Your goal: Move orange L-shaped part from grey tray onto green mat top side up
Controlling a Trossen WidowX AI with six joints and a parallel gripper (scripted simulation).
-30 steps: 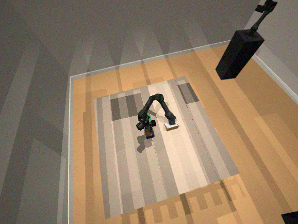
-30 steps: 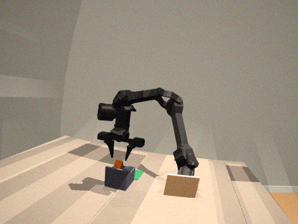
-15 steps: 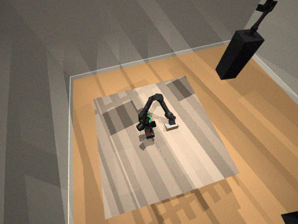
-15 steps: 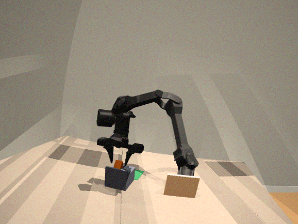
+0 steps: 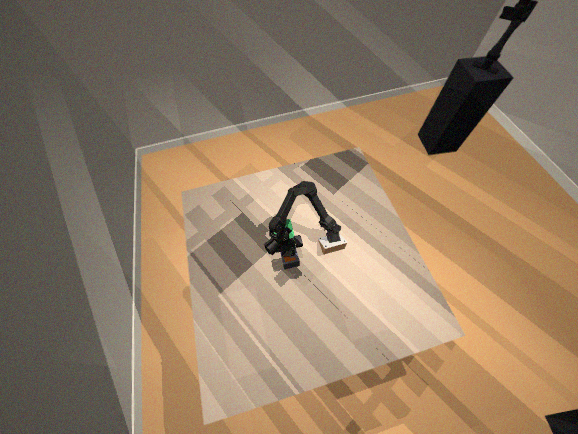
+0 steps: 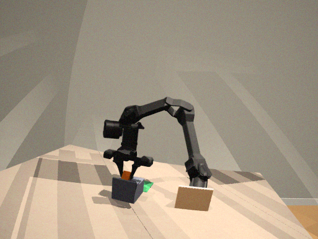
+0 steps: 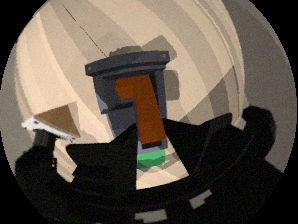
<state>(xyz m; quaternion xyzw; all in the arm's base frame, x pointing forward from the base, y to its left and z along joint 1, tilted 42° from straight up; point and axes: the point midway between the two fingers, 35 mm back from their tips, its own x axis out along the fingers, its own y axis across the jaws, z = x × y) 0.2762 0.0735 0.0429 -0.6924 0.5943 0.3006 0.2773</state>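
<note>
The green mat lies 15 cm to the right of my gripper tip and 8 cm below it. Also, from my gripper tip: orange L-shaped part (2 cm behind, 3 cm to the left, 3 cm below).
</note>
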